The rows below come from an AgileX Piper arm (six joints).
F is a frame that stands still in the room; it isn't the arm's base.
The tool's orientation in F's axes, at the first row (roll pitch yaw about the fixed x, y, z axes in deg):
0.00 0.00 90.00
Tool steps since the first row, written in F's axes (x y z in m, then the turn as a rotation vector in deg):
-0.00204 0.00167 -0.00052 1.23 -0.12 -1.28
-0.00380 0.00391 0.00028 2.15 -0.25 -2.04
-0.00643 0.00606 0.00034 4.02 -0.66 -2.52
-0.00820 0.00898 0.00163 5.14 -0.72 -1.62
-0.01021 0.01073 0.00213 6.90 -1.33 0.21
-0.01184 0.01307 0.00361 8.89 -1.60 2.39
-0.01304 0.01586 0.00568 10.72 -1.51 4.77
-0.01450 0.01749 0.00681 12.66 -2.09 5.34
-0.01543 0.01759 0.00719 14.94 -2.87 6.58
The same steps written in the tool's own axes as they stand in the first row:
0.00167 0.00204 -0.00052 -0.12 -1.23 -1.28
0.00391 0.00380 0.00028 -0.25 -2.15 -2.04
0.00606 0.00643 0.00034 -0.66 -4.02 -2.52
0.00898 0.00820 0.00163 -0.72 -5.14 -1.62
0.01073 0.01021 0.00213 -1.33 -6.90 0.21
0.01307 0.01184 0.00361 -1.60 -8.89 2.39
0.01586 0.01304 0.00568 -1.51 -10.72 4.77
0.01749 0.01450 0.00681 -2.09 -12.66 5.34
0.01759 0.01543 0.00719 -2.87 -14.94 6.58

